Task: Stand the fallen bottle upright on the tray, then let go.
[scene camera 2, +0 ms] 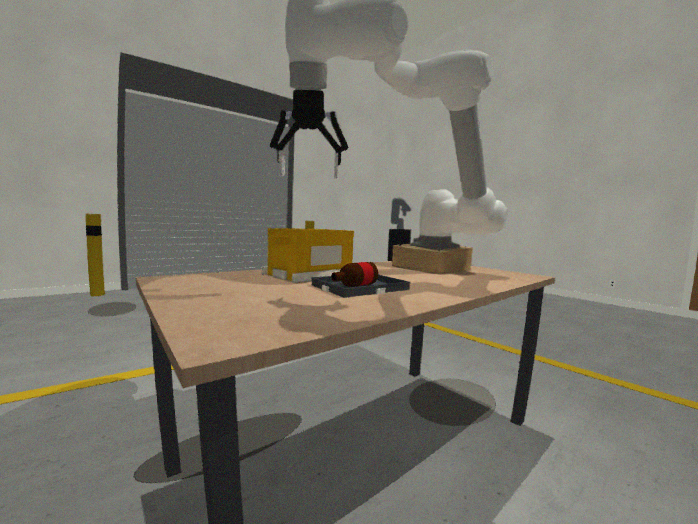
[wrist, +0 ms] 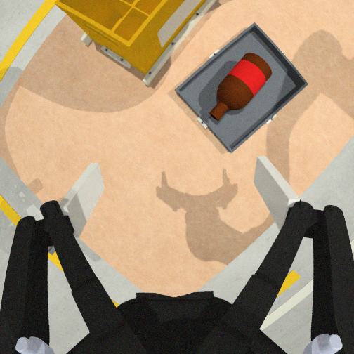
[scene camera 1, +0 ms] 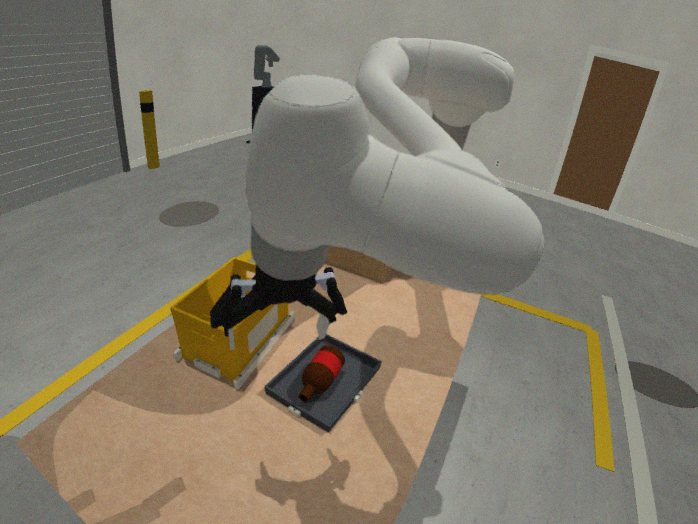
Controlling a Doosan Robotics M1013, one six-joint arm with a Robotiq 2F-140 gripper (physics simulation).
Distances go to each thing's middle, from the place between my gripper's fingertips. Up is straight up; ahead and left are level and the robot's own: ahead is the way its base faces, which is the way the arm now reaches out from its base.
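With the brown bottle [scene camera 1: 320,373] in my sight, I find that my hand is 28 cm above it, and also 2 cm to the left of the bottle and 18 cm past it.
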